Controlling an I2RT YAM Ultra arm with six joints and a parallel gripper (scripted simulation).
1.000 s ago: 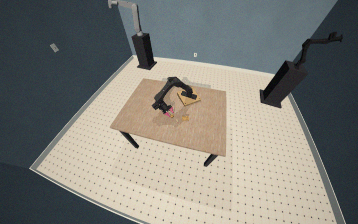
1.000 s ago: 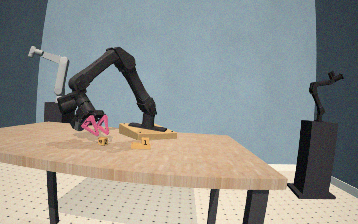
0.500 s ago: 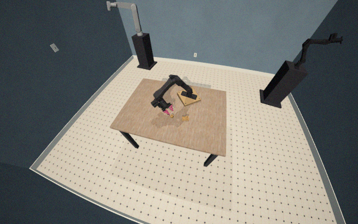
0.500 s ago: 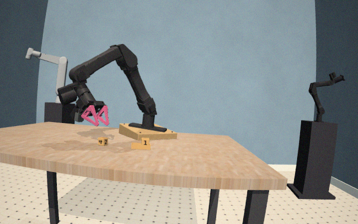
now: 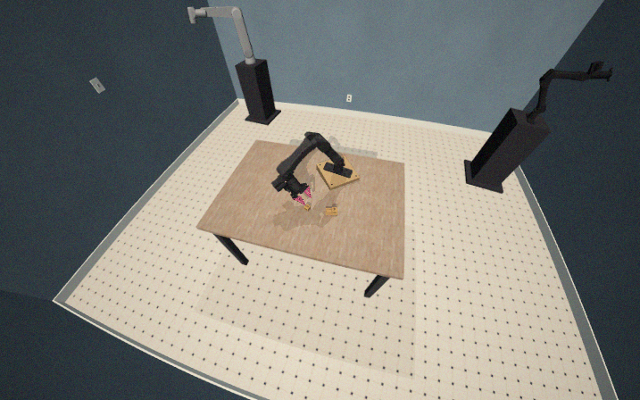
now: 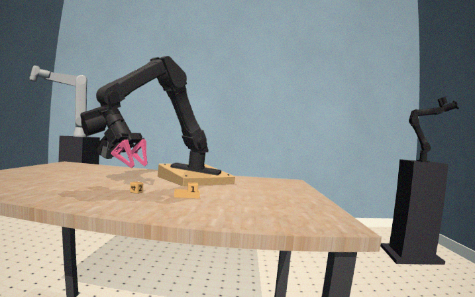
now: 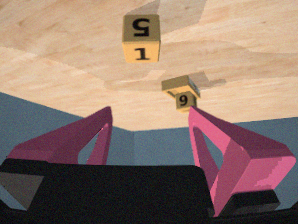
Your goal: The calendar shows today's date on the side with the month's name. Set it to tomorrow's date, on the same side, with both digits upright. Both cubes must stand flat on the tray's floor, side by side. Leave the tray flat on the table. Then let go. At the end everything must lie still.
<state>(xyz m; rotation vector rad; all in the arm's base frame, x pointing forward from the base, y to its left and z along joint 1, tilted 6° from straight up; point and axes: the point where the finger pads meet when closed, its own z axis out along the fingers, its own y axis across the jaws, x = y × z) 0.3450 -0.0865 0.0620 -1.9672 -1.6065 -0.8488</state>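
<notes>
The digit cube lies 1 cm ahead of my hand and 7 cm below it. Also, from my hand: tan tray (3 cm behind, 15 cm to the left, 8 cm below).
</notes>
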